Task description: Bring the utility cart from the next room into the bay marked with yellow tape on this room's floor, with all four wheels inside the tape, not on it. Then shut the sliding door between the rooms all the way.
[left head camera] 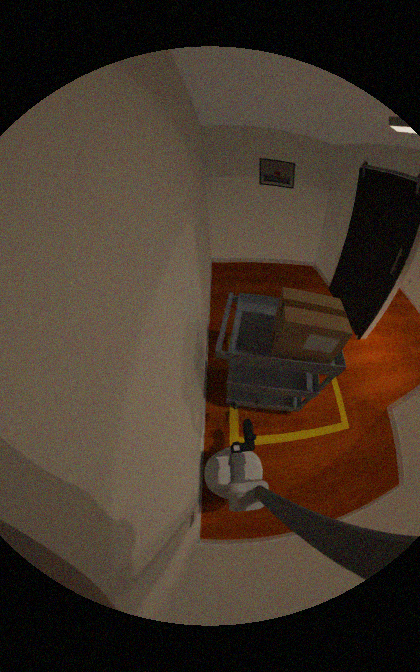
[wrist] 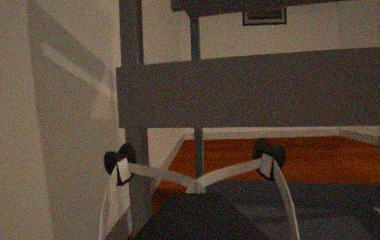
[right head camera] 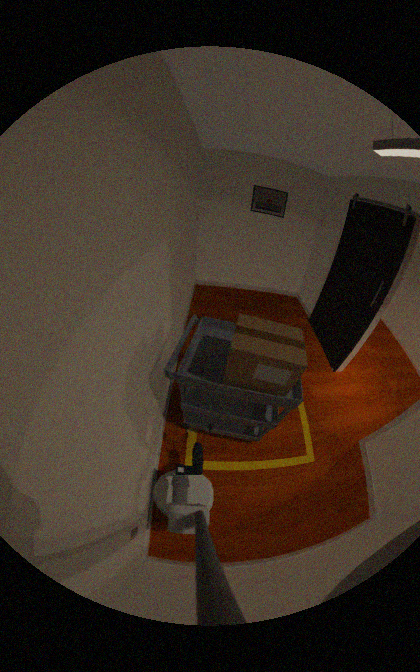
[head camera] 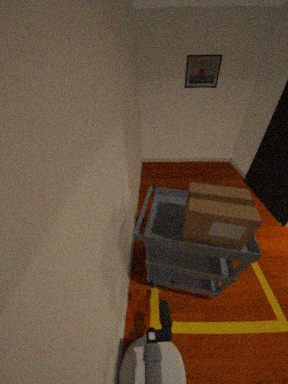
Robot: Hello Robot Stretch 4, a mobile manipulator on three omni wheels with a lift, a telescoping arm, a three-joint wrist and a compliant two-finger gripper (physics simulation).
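Places are measured from the robot's base along level axes (x ahead, y left, z up), in millimetres.
Pixels of known places: gripper, fingertip midpoint: (wrist: 194,154) (head camera: 161,279).
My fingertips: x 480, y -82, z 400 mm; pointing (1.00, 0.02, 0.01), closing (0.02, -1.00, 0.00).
Observation:
Behind a point stands the place of what it marks.
The grey utility cart (head camera: 167,220) @(x 722, y -130, z 766 mm) (left head camera: 255,330) (right head camera: 210,357) (wrist: 250,90) @(x 518, y -155, z 470 mm) stands upright ahead, near the left wall, over part of the yellow tape bay (head camera: 225,328) @(x 226, y -599, z -28 mm) (left head camera: 300,435) (right head camera: 250,465). The tape's near edge shows in front of it; its side lines run up to or under the cart. The wheels and the far tape are hidden. My gripper (wrist: 194,154) @(x 480, y -82, z 400 mm) is open, its fingertips wide apart at the cart's near end, below a crossbar, with nothing seen held. The black sliding door (head camera: 270,165) @(x 1865, y -1817, z 515 mm) (left head camera: 375,240) (right head camera: 360,260) is at the right; how far it stands open cannot be told.
A cardboard box (head camera: 220,215) @(x 512, y -321, z 1041 mm) (left head camera: 312,325) (right head camera: 267,355) sits on the cart's top tray, toward the right. The left wall (head camera: 65,200) @(x 383, y 226, z 1272 mm) (left head camera: 100,300) (right head camera: 90,300) is close beside my arm and the cart's handle. A framed picture (head camera: 203,71) @(x 3064, y -999, z 1639 mm) hangs on the far wall.

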